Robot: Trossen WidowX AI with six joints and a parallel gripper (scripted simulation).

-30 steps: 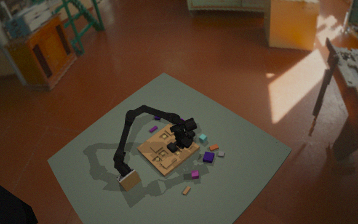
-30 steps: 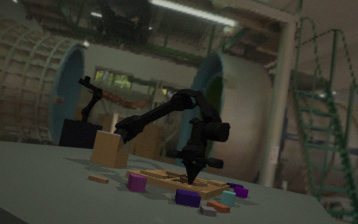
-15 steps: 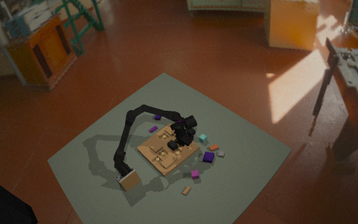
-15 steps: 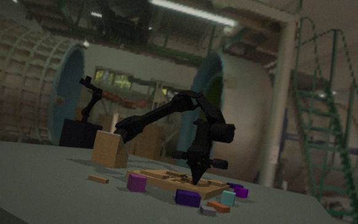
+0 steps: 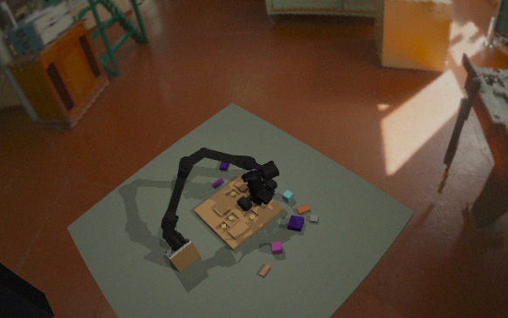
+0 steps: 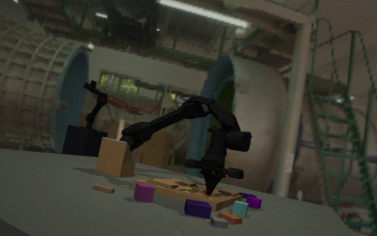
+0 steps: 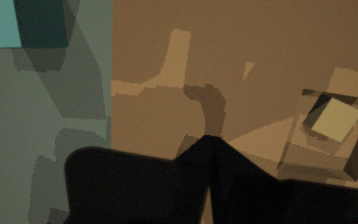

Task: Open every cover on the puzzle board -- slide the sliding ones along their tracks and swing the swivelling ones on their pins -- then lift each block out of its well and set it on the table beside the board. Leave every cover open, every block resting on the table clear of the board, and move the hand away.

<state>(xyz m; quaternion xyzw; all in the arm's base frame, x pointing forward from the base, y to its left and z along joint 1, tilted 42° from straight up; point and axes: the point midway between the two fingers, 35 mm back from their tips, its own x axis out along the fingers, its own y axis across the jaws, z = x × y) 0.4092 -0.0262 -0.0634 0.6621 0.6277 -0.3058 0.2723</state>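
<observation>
My gripper tip is now 120 mm short of the teal block, 70 mm to the left of it and 10 mm above it. From my gripper tip the other things lie so: magenta block: 210 mm to the right, 120 mm behind; violet block: 140 mm to the left, 130 mm ahead, 10 mm below; orange block: 160 mm to the right, 110 mm ahead, 20 mm below.
</observation>
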